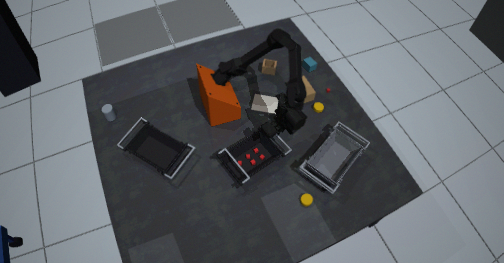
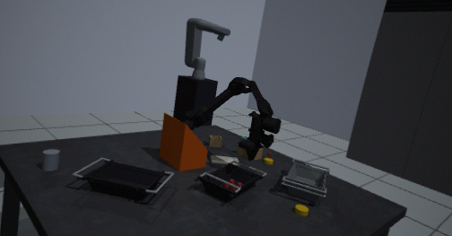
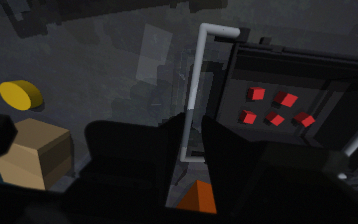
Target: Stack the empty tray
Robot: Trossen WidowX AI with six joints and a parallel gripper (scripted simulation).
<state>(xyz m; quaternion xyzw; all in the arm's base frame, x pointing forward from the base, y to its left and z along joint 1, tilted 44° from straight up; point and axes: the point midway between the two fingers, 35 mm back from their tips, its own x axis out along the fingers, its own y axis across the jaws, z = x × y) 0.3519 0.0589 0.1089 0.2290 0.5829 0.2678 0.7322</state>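
My gripper tip is 50 cm to the left of the black tray, 22 cm past it and 5 cm above it. The rest, counted from my gripper tip: pale block (22 cm behind, 9 cm below, 8 cm to the left); tan box (27 cm to the left, 19 cm behind, 7 cm below); teal cube (42 cm to the left, 33 cm behind, 7 cm below).
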